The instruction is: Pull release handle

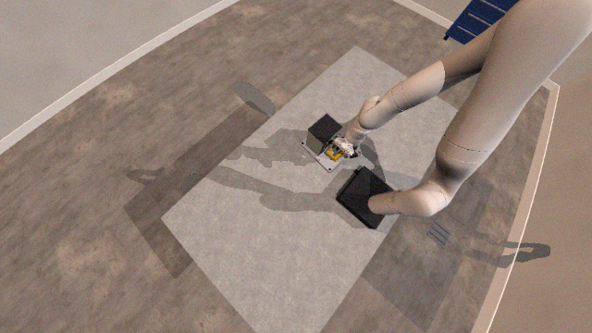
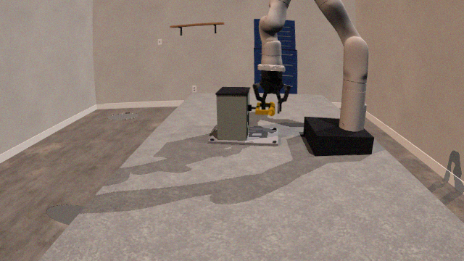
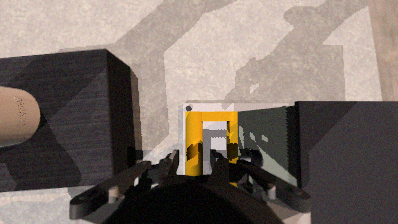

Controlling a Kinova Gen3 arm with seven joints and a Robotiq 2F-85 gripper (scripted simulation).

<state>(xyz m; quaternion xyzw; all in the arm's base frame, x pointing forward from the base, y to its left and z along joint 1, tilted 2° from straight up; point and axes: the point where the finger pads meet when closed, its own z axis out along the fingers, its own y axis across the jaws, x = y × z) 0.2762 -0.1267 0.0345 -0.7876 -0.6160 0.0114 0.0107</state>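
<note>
Right now the pale base plate is 10 cm below my hand, 9 cm ahead of it and 2 cm to the right of it.
</note>
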